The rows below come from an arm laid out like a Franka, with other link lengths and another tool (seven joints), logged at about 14 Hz.
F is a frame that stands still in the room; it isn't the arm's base.
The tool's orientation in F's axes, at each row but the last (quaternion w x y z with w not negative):
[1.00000 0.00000 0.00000 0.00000]
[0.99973 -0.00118 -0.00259 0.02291]
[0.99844 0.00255 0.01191 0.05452]
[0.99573 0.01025 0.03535 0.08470]
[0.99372 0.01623 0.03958 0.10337]
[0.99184 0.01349 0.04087 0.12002]
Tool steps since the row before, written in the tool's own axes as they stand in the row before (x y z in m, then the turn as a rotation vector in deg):
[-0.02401 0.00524 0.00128 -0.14 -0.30 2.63]
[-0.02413 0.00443 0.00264 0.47 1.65 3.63]
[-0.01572 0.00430 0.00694 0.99 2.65 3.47]
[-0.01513 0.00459 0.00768 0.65 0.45 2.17]
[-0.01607 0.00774 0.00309 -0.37 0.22 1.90]
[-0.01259 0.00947 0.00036 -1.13 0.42 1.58]
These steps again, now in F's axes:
[-0.02401 0.00524 0.00128 -0.14 -0.30 2.63]
[-0.02432 0.00333 0.00251 0.37 1.68 3.63]
[-0.01592 0.00254 0.00733 0.78 2.73 3.46]
[-0.01509 0.00185 0.00882 0.72 0.52 2.13]
[-0.01700 0.00417 0.00460 -0.25 0.09 1.93]
[-0.01440 0.00618 0.00168 -1.06 0.11 1.68]

